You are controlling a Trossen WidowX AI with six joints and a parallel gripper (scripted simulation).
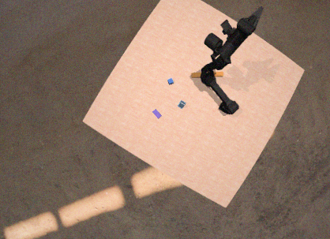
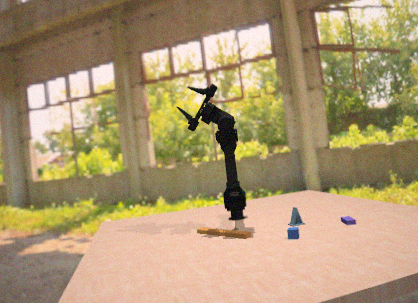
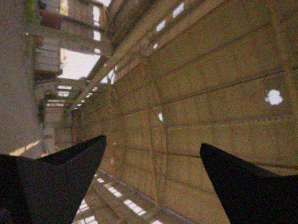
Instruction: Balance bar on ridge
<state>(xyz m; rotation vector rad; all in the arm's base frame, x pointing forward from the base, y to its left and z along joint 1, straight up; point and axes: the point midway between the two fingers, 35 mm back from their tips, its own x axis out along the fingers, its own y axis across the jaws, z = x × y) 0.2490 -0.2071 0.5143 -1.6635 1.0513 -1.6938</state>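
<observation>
The orange bar is 530 mm below my gripper tip, 100 mm to the left of it and 10 mm behind it. Also, from my gripper tip: blue cube: 520 mm below, 290 mm to the left, 190 mm ahead; flat purple block: 540 mm to the left, 530 mm below, 150 mm ahead.
</observation>
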